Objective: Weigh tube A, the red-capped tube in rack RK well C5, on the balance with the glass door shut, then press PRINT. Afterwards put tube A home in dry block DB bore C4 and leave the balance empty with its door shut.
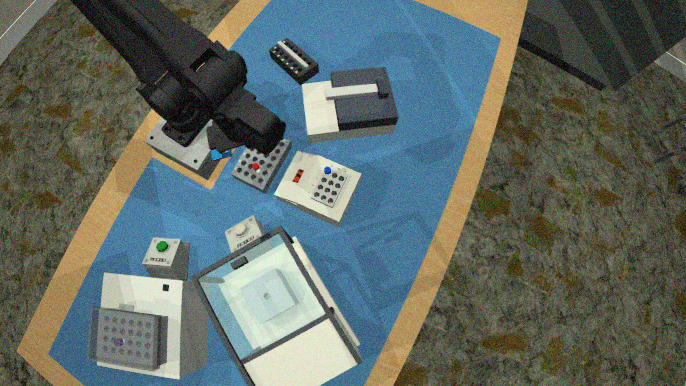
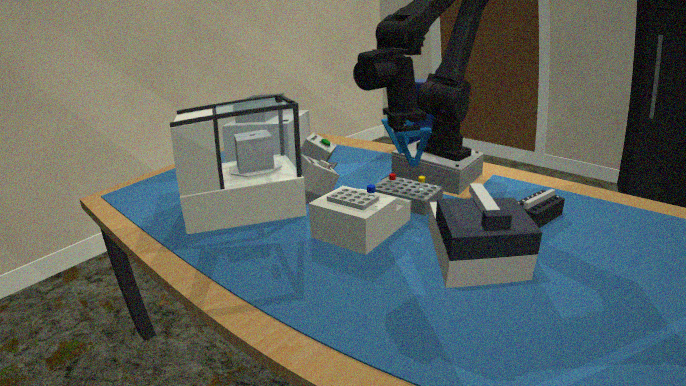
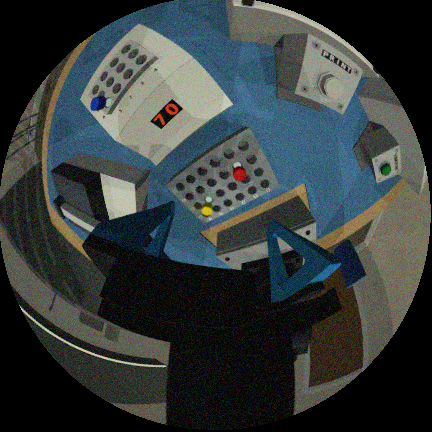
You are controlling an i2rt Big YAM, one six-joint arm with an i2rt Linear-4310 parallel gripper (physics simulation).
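Places are measured from the arm's base along level axes (x ahead, y left, z up), in centimetres.
Pixels of known places: gripper, fingertip midpoint: (image 2: 407,159) (image 3: 224,216); arm's base at its link origin: (image 1: 190,121) (image 2: 444,152).
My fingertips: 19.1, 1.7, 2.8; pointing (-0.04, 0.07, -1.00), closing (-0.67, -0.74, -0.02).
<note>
For each thing: its top centre in the pictures, then the offset to it from my fingertips, as dx, dy, dz.
- Tube A's red cap at its top centre: (image 3: 239,175) (image 2: 392,174) (image 1: 255,165) +1.6, -2.6, -3.2
- grey rack at its top centre: (image 3: 221,183) (image 2: 406,187) (image 1: 260,157) +0.4, +0.1, -5.7
- cream dry block at its top centre: (image 3: 128,86) (image 2: 362,190) (image 1: 316,181) +15.1, +0.9, -1.7
- blue-capped tube at its top centre: (image 3: 93,103) (image 2: 371,186) (image 1: 327,169) +16.1, +3.5, +0.1
- PRINT button at its top centre: (image 3: 337,85) (image 1: 239,229) +7.5, -15.6, -1.2
- yellow-capped tube at its top centre: (image 3: 206,210) (image 2: 421,177) -0.8, +2.9, -3.2
- dark-lidded cream machine at its top centre: (image 2: 483,192) (image 3: 77,223) (image 1: 348,89) +10.4, +21.2, +1.5
- small black rack at its top centre: (image 2: 540,195) (image 1: 292,53) -9.3, +27.1, -3.9
- green button at its top centre: (image 1: 159,246) (image 3: 389,171) (image 2: 325,139) -5.6, -28.3, -1.2
Tube A's red cap (image 1: 255,166) (image 2: 392,176) (image 3: 240,174) stands in the grey rack (image 1: 265,187) (image 2: 426,203) (image 3: 249,134). My gripper (image 1: 220,154) (image 2: 414,161) (image 3: 224,216) is open and empty, above the rack's level towards the arm base. The cream dry block (image 1: 310,161) (image 2: 340,226) (image 3: 195,90) reads 70 and holds a blue-capped tube (image 1: 327,170) (image 2: 371,188) (image 3: 98,104). The balance (image 1: 300,356) (image 2: 245,209) has a glass chamber around its pale weighing block (image 1: 270,295) (image 2: 254,151); I cannot tell how its door stands. The PRINT button (image 1: 242,229) (image 3: 331,86) is on a box beside it.
A yellow-capped tube (image 2: 422,179) (image 3: 206,210) is in the same rack. A dark-lidded cream machine (image 1: 365,100) (image 2: 490,240) and a small black rack (image 1: 294,60) (image 2: 545,211) stand beyond. A green button (image 1: 162,246) (image 2: 325,142) (image 3: 385,169) is on a box near another cream machine (image 1: 140,290).
</note>
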